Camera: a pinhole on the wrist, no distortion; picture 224 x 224 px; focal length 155.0 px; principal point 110.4 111.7 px. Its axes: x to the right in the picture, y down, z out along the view. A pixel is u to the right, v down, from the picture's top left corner.
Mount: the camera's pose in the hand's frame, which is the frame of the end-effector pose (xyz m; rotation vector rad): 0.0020 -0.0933 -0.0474 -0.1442 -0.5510 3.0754
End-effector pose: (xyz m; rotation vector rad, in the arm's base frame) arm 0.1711 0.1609 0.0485 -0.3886 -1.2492 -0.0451
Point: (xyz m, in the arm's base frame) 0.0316 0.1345 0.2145
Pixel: 12 59
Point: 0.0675 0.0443 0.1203
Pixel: 84 126
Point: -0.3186 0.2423 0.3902
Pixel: 49 64
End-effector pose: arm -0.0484 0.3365 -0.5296 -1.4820 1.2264 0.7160
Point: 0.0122 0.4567 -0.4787
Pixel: 170 26
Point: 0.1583 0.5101 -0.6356
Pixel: 38 87
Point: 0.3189 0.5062 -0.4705
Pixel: 96 188
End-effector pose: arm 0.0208 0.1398 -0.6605 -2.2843 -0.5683 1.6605
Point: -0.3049 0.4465 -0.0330
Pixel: outside the picture
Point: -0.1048 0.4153 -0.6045
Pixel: 63 216
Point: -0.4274 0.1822 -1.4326
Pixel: outside the picture
